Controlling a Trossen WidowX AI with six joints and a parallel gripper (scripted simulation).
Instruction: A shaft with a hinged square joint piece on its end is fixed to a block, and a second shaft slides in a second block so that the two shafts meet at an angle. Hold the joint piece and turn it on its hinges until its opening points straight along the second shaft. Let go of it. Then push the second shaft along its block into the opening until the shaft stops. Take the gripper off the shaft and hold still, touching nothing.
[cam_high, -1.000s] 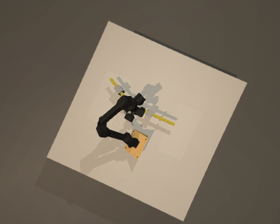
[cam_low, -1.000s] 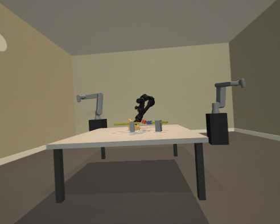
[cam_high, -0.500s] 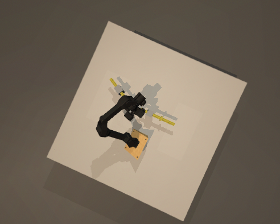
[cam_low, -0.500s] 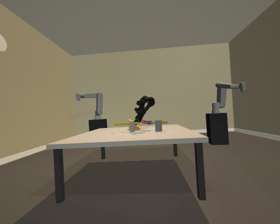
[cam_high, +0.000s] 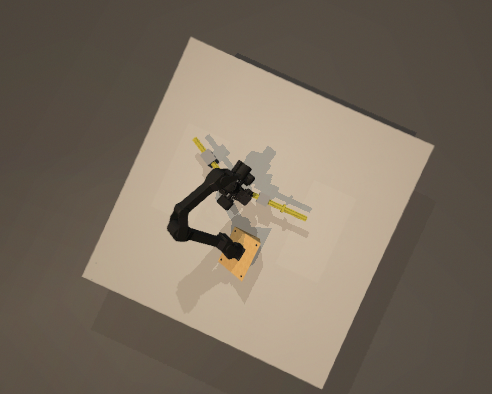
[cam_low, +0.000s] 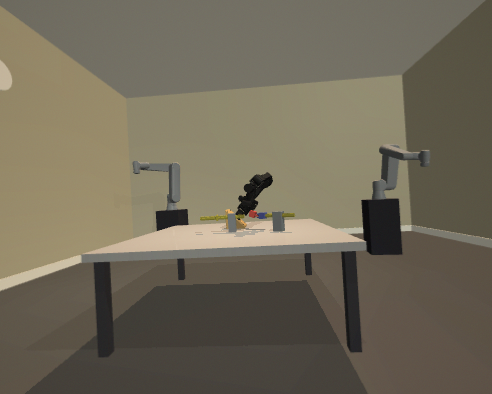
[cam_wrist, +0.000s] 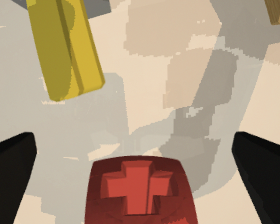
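My gripper tip is now 4 cm to the right of the red joint piece and 1 cm short of it.
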